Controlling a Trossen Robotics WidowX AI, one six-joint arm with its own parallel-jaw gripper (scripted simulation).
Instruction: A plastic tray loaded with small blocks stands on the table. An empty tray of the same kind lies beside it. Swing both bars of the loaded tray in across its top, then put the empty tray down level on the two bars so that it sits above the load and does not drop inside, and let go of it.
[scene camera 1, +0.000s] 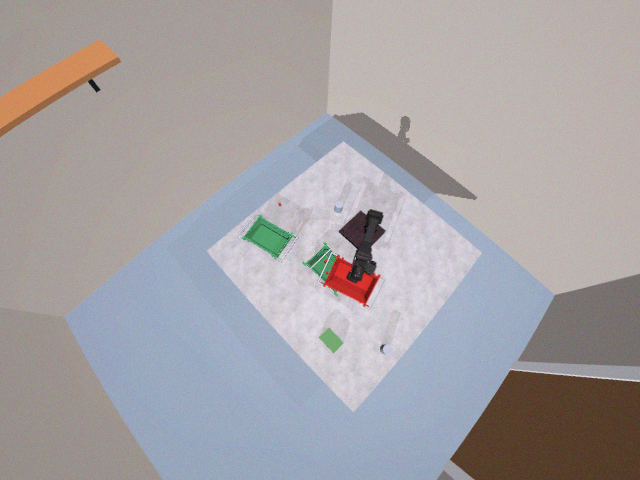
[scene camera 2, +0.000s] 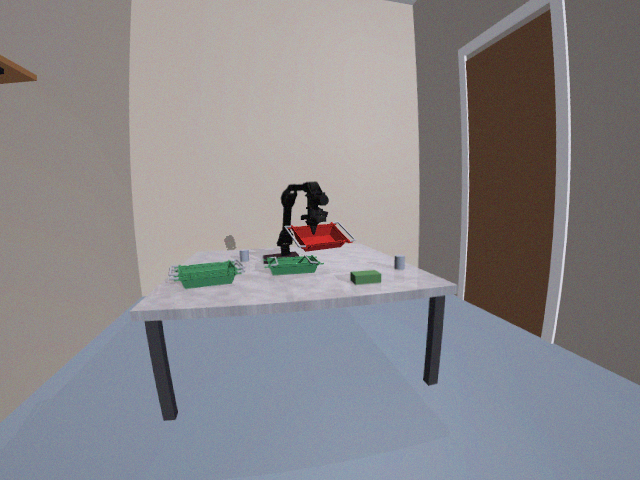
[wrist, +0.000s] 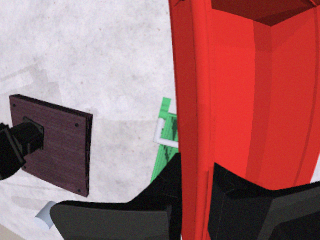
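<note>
Visible through the wrist camera: my gripper (wrist: 186, 158), together with a red tray (wrist: 239, 79). The tray (scene camera 1: 337, 280) is also in view there, and again the tray (scene camera 2: 327, 236).
</note>
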